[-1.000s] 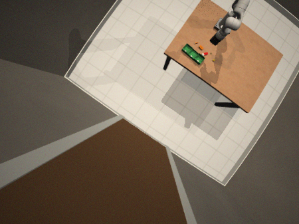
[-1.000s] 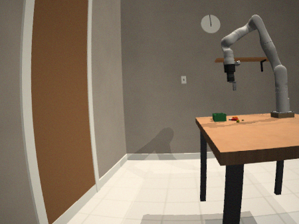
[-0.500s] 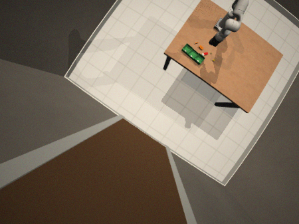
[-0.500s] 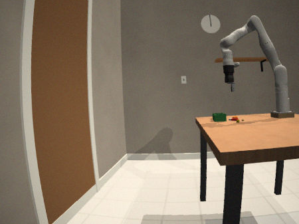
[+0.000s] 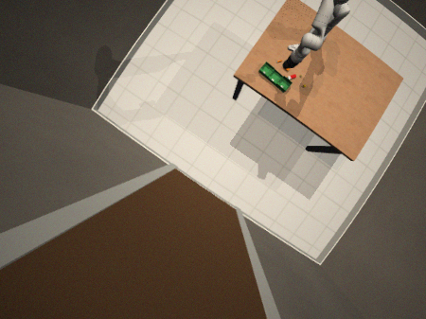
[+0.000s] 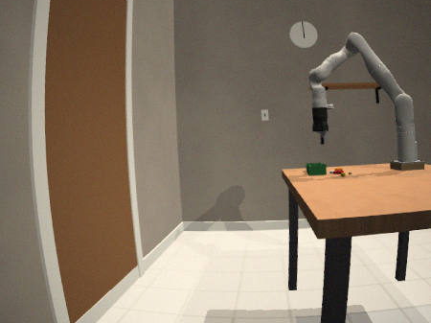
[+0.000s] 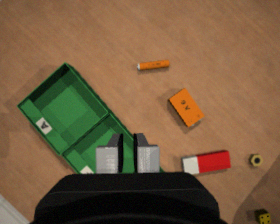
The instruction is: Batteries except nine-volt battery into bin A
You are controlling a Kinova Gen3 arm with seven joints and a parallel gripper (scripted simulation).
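Now: the green bin strip 5 cm ahead of my hand and 14 cm below it. The rest, counted from my hand: orange nine-volt battery 7 cm behind, 4 cm to the left, 15 cm below; orange cylindrical battery 9 cm behind, 4 cm to the right, 15 cm below; red thing 3 cm behind, 10 cm to the left, 15 cm below.
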